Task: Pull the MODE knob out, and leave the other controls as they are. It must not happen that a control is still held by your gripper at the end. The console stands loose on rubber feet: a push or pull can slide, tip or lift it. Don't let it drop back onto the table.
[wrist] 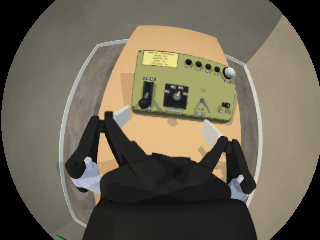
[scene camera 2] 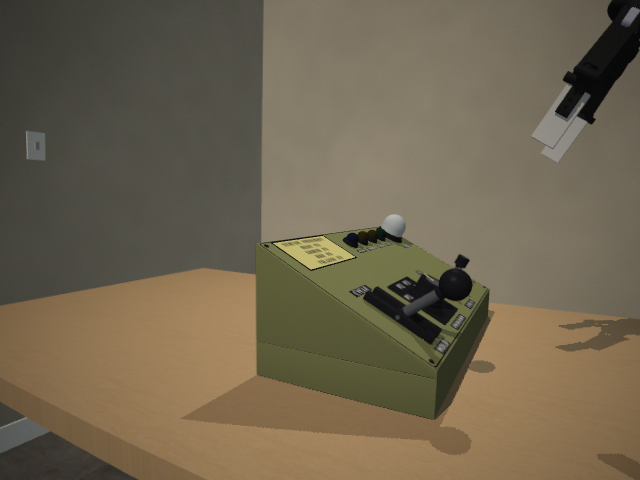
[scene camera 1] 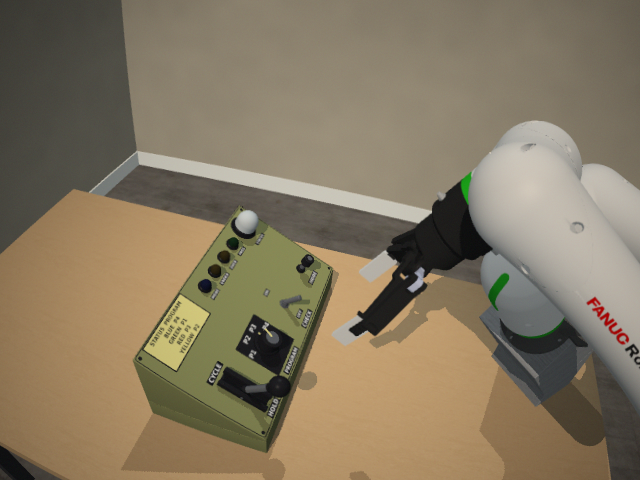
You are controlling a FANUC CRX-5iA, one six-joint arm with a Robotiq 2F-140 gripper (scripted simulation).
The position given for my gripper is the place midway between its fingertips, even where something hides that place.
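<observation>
Here is my gripper (scene camera 2: 546,151), (wrist: 167,119) and (scene camera 1: 353,305), visible to me in those views. The scene also has an olive console in it, and I can see that console (scene camera 2: 318,326), (wrist: 196,78) and (scene camera 1: 188,366).
</observation>
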